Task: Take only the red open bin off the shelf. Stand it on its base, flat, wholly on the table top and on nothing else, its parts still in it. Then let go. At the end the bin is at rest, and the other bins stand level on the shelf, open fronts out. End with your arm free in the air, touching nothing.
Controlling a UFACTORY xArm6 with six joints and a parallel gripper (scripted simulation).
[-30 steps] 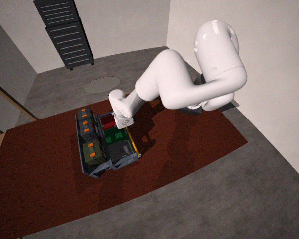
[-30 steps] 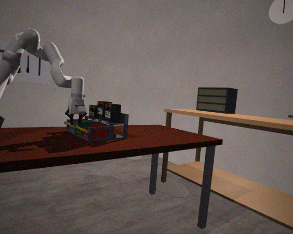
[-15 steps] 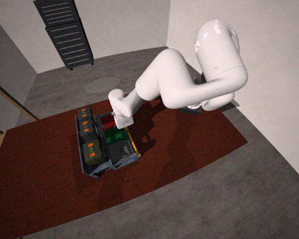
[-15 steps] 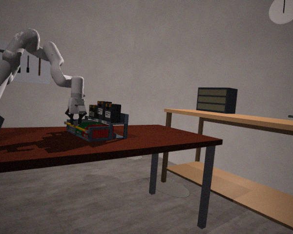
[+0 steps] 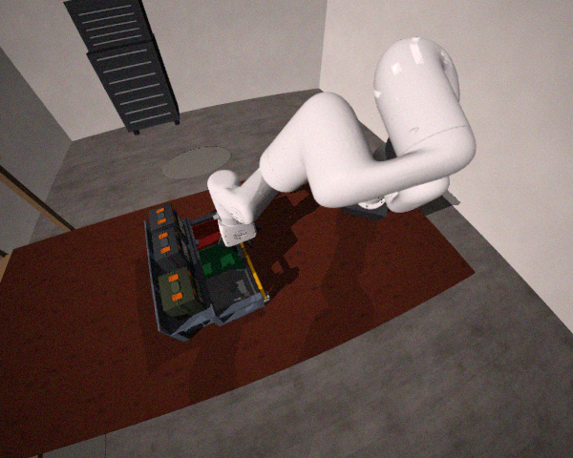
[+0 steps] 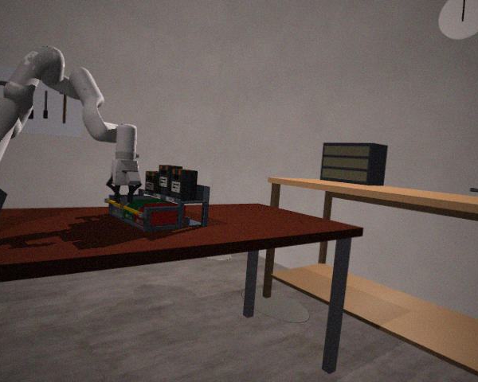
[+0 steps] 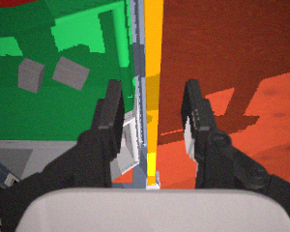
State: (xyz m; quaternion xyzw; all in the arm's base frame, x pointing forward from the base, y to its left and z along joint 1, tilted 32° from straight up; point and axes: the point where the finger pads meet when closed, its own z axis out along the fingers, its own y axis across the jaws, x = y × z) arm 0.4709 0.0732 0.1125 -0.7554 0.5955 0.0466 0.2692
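The yellow bar is 4 cm below my hand. Round my hand: grey bin (6 cm ahead, 14 cm to the left, 5 cm below); then red open bin (13 cm ahead, 8 cm to the right, 5 cm below); then green bin (10 cm ahead, 3 cm to the left, 5 cm below).
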